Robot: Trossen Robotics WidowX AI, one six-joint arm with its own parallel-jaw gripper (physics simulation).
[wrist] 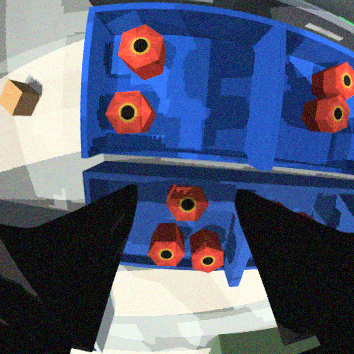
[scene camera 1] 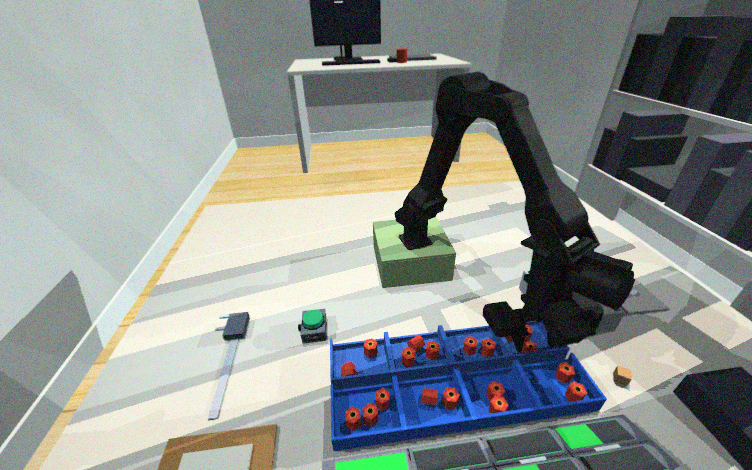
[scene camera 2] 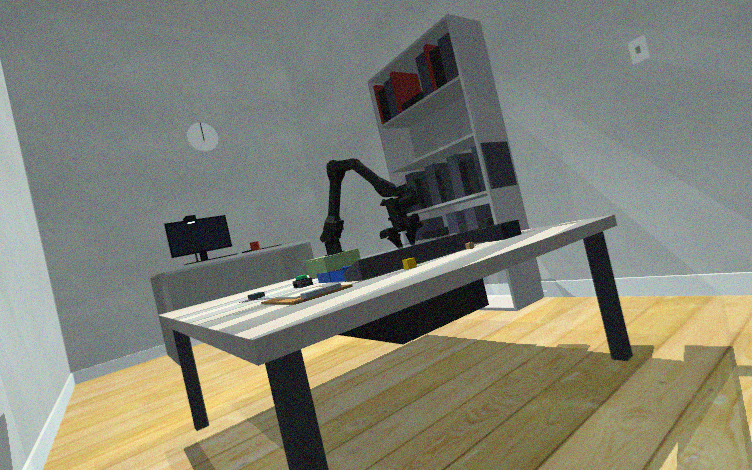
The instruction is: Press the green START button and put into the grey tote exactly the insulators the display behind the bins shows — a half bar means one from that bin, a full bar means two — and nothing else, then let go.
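Pixels of known places: gripper, fingertip midpoint: (wrist: pixel 187 194) (scene camera 1: pixel 534 348); arm's base, origin of the base link: (scene camera 1: pixel 415 240) (scene camera 2: pixel 334 253).
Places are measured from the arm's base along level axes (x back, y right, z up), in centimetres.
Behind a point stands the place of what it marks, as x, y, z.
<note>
My gripper (scene camera 1: pixel 521 339) (scene camera 2: pixel 403 241) @(-32.9, -8.9, -4.9) (wrist: pixel 187 194) @(-32.9, -8.9, -4.9) is open and empty, above the end bin of the far row. In the wrist view three orange-red insulators (wrist: pixel 187 204) @(-32.0, -8.9, -5.4) (wrist: pixel 166 254) @(-28.3, -10.8, -5.4) (wrist: pixel 207 260) @(-27.3, -8.0, -5.4) lie in that bin, between and below the fingertips. The blue bins (scene camera 1: pixel 471 428) (scene camera 2: pixel 332 274) (wrist: pixel 267 100) hold more insulators; the near-row end bin has two (wrist: pixel 140 46) @(-41.4, -10.4, -5.4) (wrist: pixel 128 112) @(-37.9, -11.5, -5.4). The green button (scene camera 1: pixel 313 318) @(-12.3, 27.8, -4.4) (scene camera 2: pixel 302 277) @(-13.5, 28.7, -5.1) stands left of the bins. The display, cropped in scene camera 1, shows green bars (scene camera 1: pixel 371 461) @(-40.8, 24.8, -3.9) (scene camera 1: pixel 578 436) @(-47.6, -3.5, -3.7). A grey edge (scene camera 1: pixel 524 283) @(-17.3, -19.6, -5.6), perhaps the tote, is mostly hidden behind the arm.
A brown cube (scene camera 1: pixel 622 375) @(-41.8, -20.2, -6.4) (scene camera 2: pixel 469 244) (wrist: pixel 20 97) @(-41.0, -20.0, -6.5) lies beside the bins. A yellow cube (scene camera 2: pixel 409 263) @(-56.5, 22.2, -6.9) stands near the display's back. A green block (scene camera 1: pixel 415 271) @(-6.3, 2.6, -4.2) (scene camera 2: pixel 332 263) @(-5.4, 7.1, -3.5) is under the arm's base. A caliper-like tool (scene camera 1: pixel 224 376) @(-17.1, 45.5, -8.0) and a wooden frame (scene camera 1: pixel 263 448) @(-32.2, 39.3, -7.8) lie left.
</note>
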